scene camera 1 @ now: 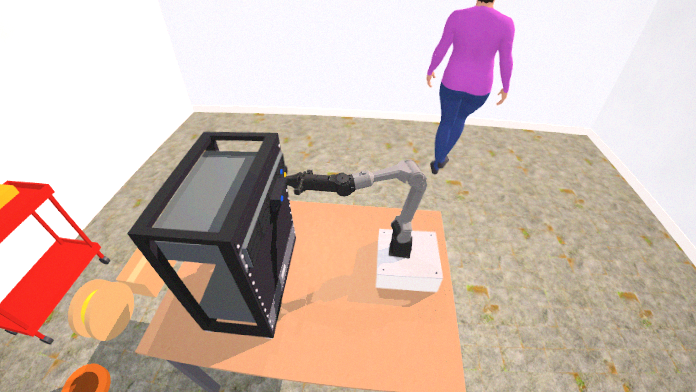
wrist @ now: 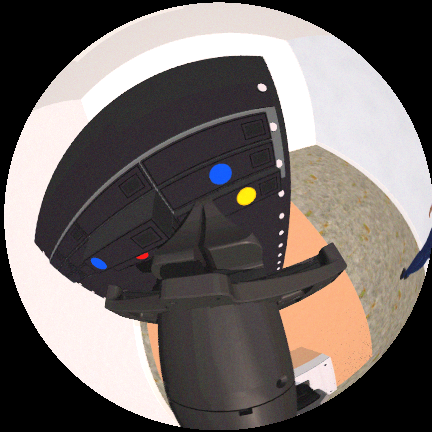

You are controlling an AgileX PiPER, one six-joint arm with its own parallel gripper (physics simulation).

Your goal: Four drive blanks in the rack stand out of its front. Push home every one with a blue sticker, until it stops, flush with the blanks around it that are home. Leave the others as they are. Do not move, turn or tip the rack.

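The black rack (scene camera 1: 182, 237) (wrist: 200, 85) stands upright on the table. In the wrist view, the upper right blank with a blue sticker (wrist: 220, 174) looks about flush with the plain blank (wrist: 207, 146) above it. The yellow-sticker blank (wrist: 246, 196) below stands out, showing a strip of its top. The left blue-sticker blank (wrist: 98, 263) (scene camera 1: 281, 198) stands well out, its top face broad. A red sticker (wrist: 142, 255) shows below it, partly hidden by my gripper. My gripper (wrist: 205, 207) (scene camera 1: 289, 181) is shut and empty, its tips close to the yellow-sticker blank's left part; contact cannot be told.
The table (scene camera 1: 340, 325) carries the arm's white base (scene camera 1: 407, 272). A person in a purple top (scene camera 1: 477, 50) is on the floor behind. A red cart (scene camera 1: 47, 280), a tan round object (scene camera 1: 112, 310) and an orange ring-shaped object (scene camera 1: 102, 375) are at the left.
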